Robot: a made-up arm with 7 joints.
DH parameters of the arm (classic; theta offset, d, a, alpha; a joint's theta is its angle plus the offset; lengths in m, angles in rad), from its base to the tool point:
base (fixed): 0.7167 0 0.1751 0
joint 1: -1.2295 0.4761 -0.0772 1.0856
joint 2: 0 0.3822 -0.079 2.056
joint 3: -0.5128 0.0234 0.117 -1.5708
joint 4: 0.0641 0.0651 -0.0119 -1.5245
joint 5: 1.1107 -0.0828 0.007 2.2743
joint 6: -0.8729 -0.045 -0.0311 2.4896
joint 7: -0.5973 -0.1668 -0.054 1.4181
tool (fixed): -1.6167 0.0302 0 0
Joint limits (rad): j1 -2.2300..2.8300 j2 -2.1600..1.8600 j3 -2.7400..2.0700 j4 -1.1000..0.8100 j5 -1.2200..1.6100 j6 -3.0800..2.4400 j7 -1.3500..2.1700
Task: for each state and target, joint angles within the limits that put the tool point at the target. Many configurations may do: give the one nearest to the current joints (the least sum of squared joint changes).
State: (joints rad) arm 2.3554 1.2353 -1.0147 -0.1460 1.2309 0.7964 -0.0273
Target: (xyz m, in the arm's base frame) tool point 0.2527 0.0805 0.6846
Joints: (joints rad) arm 2.3576 1.3088 -0.4857 0.0814 0.9439 0.8924 0.0742
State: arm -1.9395 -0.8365 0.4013 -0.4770 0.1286 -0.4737 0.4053
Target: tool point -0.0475 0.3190 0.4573
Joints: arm -1.7520 -0.8599 -0.0127 -0.4129 -0.0541 -0.7077 0.3679
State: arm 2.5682 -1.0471 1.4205 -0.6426 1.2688 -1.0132 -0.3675
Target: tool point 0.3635 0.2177 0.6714
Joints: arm 2.8300 -1.2059 1.1974 -0.9739 1.6100 -1.3065 -0.1681
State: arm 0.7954 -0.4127 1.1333 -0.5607 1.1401 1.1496 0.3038
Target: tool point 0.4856 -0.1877 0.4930
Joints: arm 1.3918 -0.2074 0.8482 -0.5123 1.2830 1.0849 0.2877
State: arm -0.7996 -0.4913 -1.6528 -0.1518 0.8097 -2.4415 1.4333
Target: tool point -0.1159 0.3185 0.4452
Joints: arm -0.9726 -0.5195 -1.6763 0.0028 0.8298 -2.5063 1.4550
